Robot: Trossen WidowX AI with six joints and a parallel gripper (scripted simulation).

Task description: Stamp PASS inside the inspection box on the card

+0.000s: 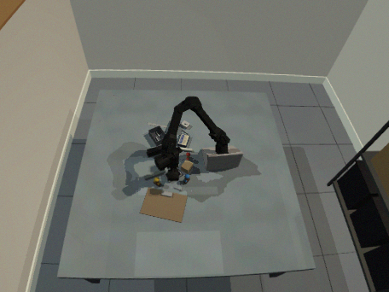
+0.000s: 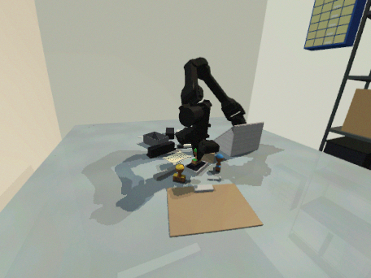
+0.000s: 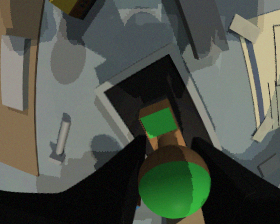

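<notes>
The ink pad is 4 cm below my gripper tip. Also, from my gripper tip: small cardboard box 9 cm behind, 4 cm to the right, 2 cm below; blue-knobbed stamp 8 cm behind, 4 cm to the left, 2 cm below; green stamp right at my gripper tip.
</notes>
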